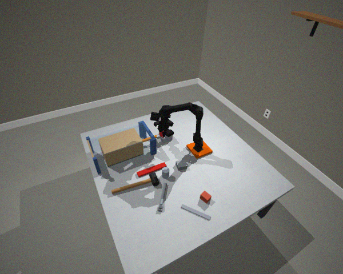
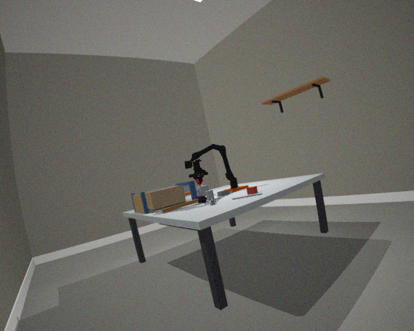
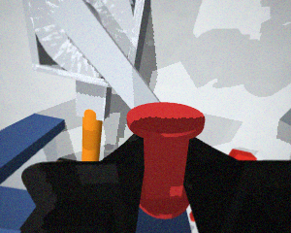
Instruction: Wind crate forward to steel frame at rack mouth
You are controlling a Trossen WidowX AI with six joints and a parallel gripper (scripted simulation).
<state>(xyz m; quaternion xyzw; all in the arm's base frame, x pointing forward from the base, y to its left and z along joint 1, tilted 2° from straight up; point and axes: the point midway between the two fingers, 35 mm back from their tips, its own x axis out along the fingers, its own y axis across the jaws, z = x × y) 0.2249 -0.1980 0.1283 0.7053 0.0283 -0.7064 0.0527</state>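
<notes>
My gripper tip is now 3 cm to the left of the grey crank arm, 3 cm past it and 1 cm above it. From my gripper tip the other things lie so: red knob: 2 cm above; then grey winch: 9 cm below, 9 cm behind, 8 cm to the right; then grey block: 26 cm to the left, 10 cm below.
</notes>
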